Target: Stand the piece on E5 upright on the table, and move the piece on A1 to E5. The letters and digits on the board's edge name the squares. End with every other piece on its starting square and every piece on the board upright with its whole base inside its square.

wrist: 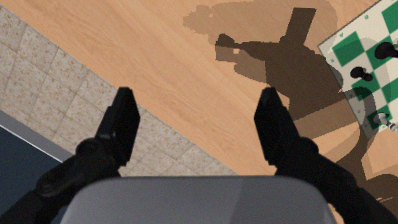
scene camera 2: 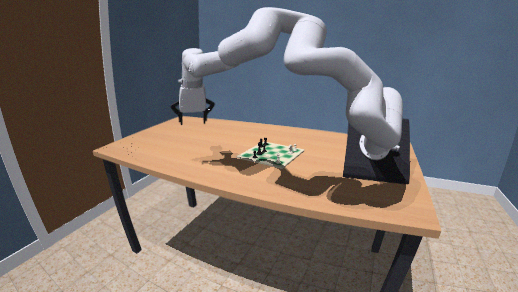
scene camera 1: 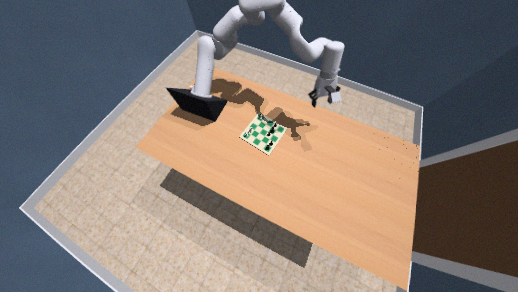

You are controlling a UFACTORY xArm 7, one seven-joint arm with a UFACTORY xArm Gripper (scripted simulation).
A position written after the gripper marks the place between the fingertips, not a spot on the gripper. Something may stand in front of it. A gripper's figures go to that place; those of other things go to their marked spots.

Scene:
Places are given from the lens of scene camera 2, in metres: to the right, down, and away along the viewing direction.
gripper point(scene camera 2: 192, 122): -0.26, -0.09, 0.96
chessboard point(scene camera 2: 269, 157): 0.04, 0.05, 1.06

